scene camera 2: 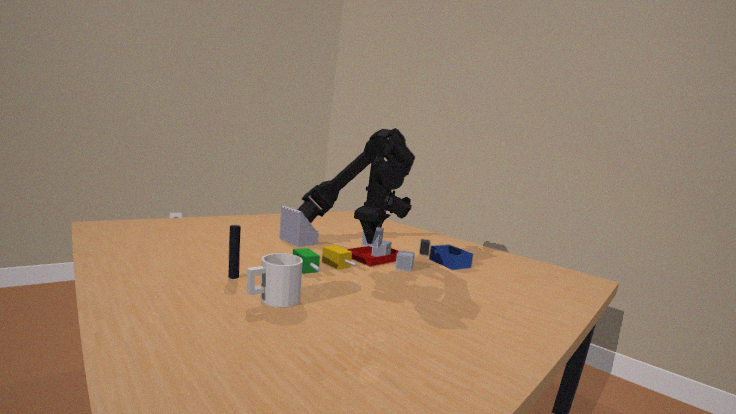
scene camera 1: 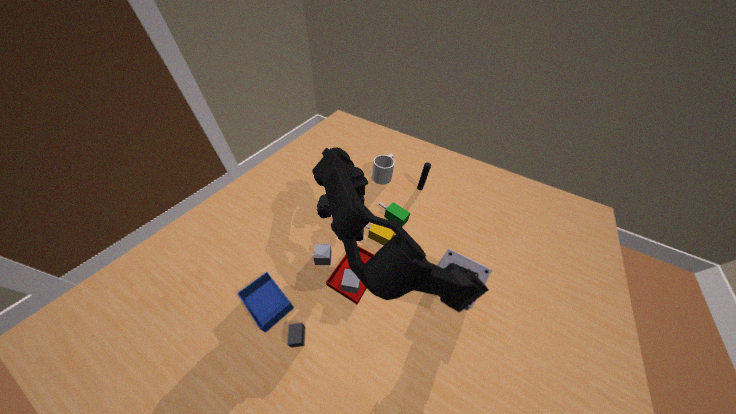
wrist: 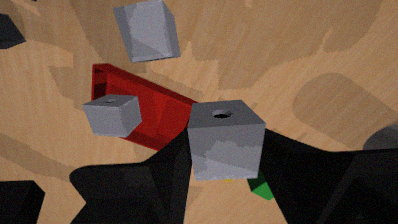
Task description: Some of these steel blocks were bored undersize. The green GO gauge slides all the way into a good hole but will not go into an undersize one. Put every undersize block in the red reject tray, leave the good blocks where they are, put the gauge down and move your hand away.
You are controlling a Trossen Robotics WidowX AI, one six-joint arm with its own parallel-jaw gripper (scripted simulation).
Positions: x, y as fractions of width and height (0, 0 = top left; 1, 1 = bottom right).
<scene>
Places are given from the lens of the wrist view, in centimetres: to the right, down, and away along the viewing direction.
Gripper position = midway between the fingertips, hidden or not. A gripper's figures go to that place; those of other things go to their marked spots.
my gripper (wrist: 0.55, 0.57): 2, 1, 11
steel block (wrist: 0.57, 0.62): 2, 2, 7
</scene>
